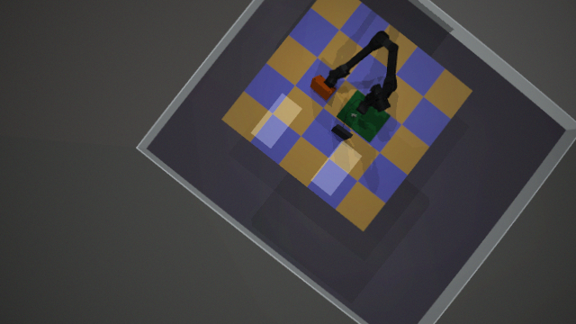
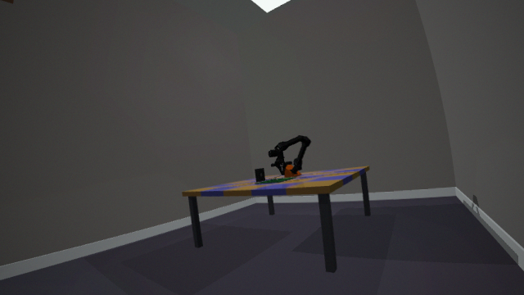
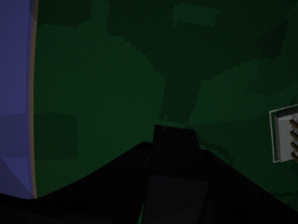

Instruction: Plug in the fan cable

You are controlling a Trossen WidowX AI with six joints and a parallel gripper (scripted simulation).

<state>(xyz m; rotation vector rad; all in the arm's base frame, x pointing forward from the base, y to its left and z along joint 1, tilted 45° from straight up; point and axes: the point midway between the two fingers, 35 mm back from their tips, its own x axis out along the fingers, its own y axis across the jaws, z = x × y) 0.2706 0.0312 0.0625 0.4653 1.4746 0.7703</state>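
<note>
Right now the four-pin fan header is 10 mm ahead of my gripper tip, 70 mm to the right of it and 50 mm below it. The rest, counted from my gripper tip: green circuit board 60 mm ahead, 30 mm to the right, 60 mm below; black fan 30 mm ahead, 240 mm to the right, 10 mm above; black fan plug 10 mm behind, 10 mm above.
</note>
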